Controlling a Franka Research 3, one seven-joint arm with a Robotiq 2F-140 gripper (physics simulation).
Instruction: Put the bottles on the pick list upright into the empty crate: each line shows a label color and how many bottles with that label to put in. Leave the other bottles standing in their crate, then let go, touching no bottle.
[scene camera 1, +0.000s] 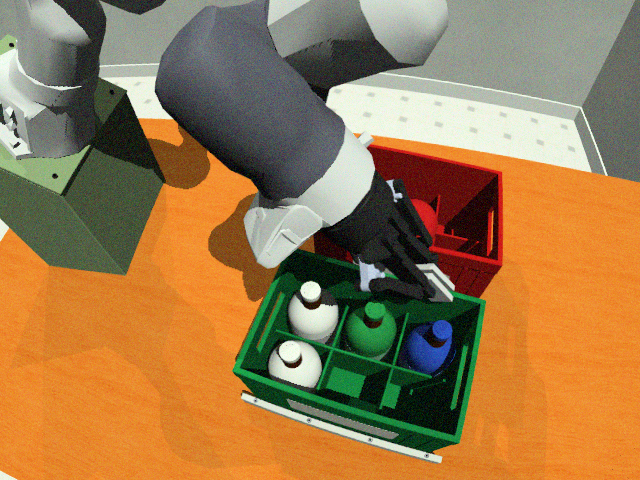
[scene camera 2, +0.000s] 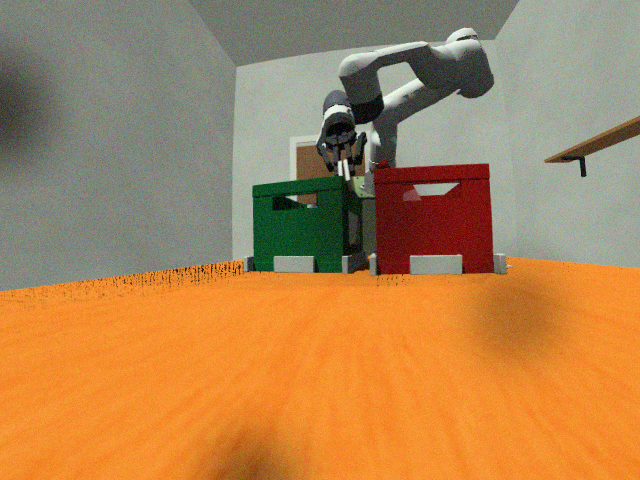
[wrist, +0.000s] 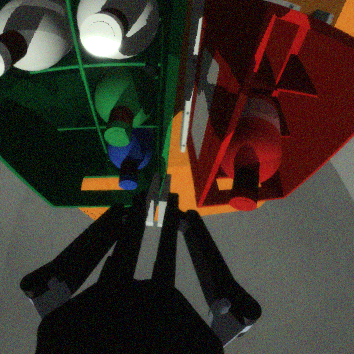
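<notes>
My gripper (scene camera 1: 443, 293) is here; scene camera 2 shows my gripper (scene camera 2: 346, 186) too, and the wrist view also shows my gripper (wrist: 161, 183). There's a blue bottle (scene camera 1: 430, 347), and the wrist view shows the blue bottle (wrist: 129, 158) as well. I can see a green bottle (scene camera 1: 370, 330), and also a red bottle (wrist: 253, 154).
</notes>
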